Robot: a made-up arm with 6 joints. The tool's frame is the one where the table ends. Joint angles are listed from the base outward.
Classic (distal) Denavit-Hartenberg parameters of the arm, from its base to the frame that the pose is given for. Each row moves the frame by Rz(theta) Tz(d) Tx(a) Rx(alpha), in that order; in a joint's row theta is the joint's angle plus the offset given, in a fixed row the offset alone. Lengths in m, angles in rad.
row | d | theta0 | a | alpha
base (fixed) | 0.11 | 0 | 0 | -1.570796
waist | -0.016 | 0 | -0.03 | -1.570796
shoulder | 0.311 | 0 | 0.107 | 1.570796
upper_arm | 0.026 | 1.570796 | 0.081 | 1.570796
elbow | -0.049 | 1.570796 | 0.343 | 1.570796
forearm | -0.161 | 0 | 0.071 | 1.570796
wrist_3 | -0.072 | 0 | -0.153 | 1.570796
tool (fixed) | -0.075 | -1.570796 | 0 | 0
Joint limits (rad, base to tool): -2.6..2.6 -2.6..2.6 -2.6..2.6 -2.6..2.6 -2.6..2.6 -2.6..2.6
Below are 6 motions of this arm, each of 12 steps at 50 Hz.
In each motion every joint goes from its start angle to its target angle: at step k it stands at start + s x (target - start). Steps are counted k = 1, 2, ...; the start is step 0. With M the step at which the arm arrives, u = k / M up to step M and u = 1 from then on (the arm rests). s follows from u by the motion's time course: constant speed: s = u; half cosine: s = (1 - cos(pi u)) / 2; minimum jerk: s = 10 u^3 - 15 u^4 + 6 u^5.
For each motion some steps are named. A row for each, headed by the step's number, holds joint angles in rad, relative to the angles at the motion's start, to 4 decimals.
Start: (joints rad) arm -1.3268 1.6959 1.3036 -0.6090 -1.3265 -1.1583
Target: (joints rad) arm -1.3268 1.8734 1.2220 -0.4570 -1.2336 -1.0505
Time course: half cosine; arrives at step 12
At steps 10, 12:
10: 0.0000 0.1656 -0.0761 0.1418 0.0867 0.1006
12: 0.0000 0.1775 -0.0816 0.1520 0.0929 0.1078

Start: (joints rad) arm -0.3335 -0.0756 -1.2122 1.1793 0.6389 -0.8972
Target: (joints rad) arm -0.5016 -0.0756 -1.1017 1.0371 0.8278 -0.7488
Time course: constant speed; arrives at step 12
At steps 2, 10, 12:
2: -0.0280 0.0000 0.0184 -0.0237 0.0315 0.0247
10: -0.1401 0.0000 0.0921 -0.1185 0.1574 0.1237
12: -0.1681 0.0000 0.1105 -0.1422 0.1889 0.1484

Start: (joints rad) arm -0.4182 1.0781 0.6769 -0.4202 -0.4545 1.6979
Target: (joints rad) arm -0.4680 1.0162 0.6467 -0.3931 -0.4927 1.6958
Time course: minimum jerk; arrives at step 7
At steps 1, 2, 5, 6, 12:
1: -0.0012 -0.0014 -0.0007 0.0006 -0.0009 0.0000
2: -0.0072 -0.0090 -0.0044 0.0039 -0.0055 -0.0003
5: -0.0426 -0.0529 -0.0258 0.0232 -0.0327 -0.0018
6: -0.0486 -0.0605 -0.0295 0.0265 -0.0373 -0.0021
12: -0.0498 -0.0619 -0.0302 0.0271 -0.0382 -0.0021

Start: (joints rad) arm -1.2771 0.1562 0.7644 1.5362 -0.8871 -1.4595
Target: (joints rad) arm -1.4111 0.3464 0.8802 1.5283 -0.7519 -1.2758
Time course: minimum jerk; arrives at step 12
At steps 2, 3, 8, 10, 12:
2: -0.0048 0.0068 0.0041 -0.0003 0.0048 0.0065
3: -0.0139 0.0197 0.0120 -0.0008 0.0140 0.0190
8: -0.1059 0.1503 0.0915 -0.0062 0.1068 0.1451
10: -0.1292 0.1834 0.1117 -0.0076 0.1304 0.1772
12: -0.1340 0.1902 0.1158 -0.0079 0.1352 0.1837

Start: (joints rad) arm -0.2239 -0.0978 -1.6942 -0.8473 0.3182 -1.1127
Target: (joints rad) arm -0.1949 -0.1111 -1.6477 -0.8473 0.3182 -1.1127
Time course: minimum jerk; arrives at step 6
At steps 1, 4, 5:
1: 0.0010 -0.0005 0.0017 0.0000 0.0000 0.0000
4: 0.0229 -0.0105 0.0367 0.0000 0.0000 0.0000
5: 0.0280 -0.0128 0.0448 0.0000 0.0000 0.0000

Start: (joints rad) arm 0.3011 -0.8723 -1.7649 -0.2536 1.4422 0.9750
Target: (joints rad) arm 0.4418 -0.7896 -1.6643 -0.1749 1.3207 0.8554
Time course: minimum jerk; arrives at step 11
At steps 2, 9, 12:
2: 0.0063 0.0037 0.0045 0.0035 -0.0055 -0.0054
9: 0.1344 0.0790 0.0961 0.0752 -0.1160 -0.1142
12: 0.1407 0.0827 0.1006 0.0787 -0.1215 -0.1196

